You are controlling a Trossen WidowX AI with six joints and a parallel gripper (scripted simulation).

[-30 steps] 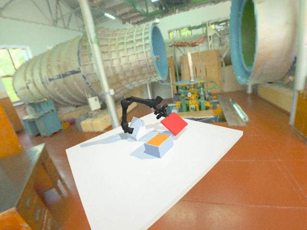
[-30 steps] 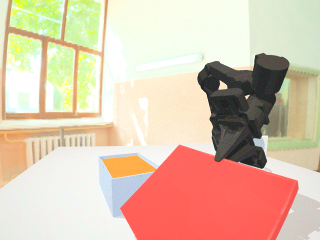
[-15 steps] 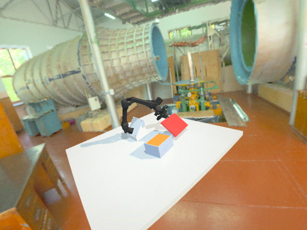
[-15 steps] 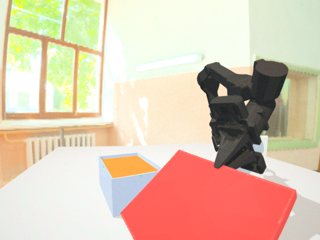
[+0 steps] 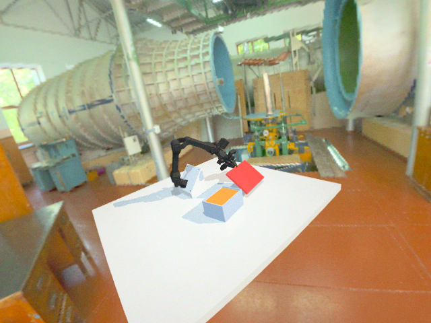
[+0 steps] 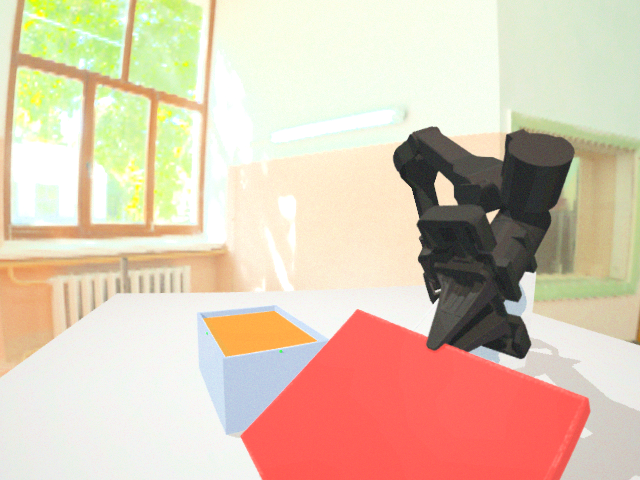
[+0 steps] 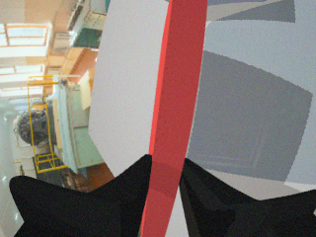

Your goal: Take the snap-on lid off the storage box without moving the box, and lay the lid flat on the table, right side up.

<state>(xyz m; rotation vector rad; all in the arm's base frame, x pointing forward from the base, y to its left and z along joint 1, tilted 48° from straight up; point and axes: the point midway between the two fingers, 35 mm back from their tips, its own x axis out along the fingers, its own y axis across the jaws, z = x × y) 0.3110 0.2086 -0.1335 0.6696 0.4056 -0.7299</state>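
Now: gripper tip 7 cm short of the red lid, 1 cm to the right of it and 5 cm above it. The rest, counted from my gripper tip: storage box: 10 cm ahead, 27 cm to the right, 10 cm below.
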